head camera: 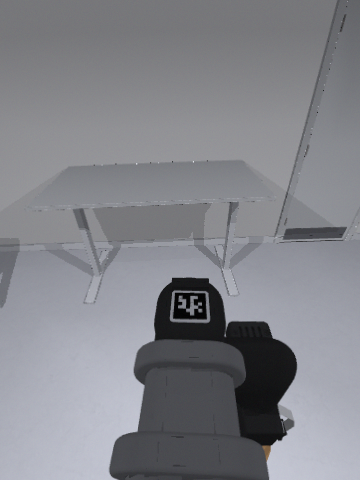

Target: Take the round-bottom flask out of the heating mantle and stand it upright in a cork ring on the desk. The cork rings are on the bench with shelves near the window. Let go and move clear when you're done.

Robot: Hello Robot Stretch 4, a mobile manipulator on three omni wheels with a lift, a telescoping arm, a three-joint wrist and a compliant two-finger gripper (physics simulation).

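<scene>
The desk (150, 182), with a pale grey top and two light legs, stands against the wall ahead, beyond my arm. A small tan, cork-coloured edge (268, 452) shows low at the right, just under my black wrist. It matches a cork ring, and most of it is hidden behind the arm and wrist. My gripper's fingers are hidden there too; by the tan edge at the wrist, the gripper is shut on the cork ring, away from any bench. The round-bottom flask, the heating mantle and the bench with shelves do not show in this view.
My thick grey arm (187, 400) with a black marker-bearing end (190, 332) fills the lower middle. The black wrist (265, 365) is on its right. The desk's feet reach forward on the floor (65, 375). A tall door (330, 150) is at the right.
</scene>
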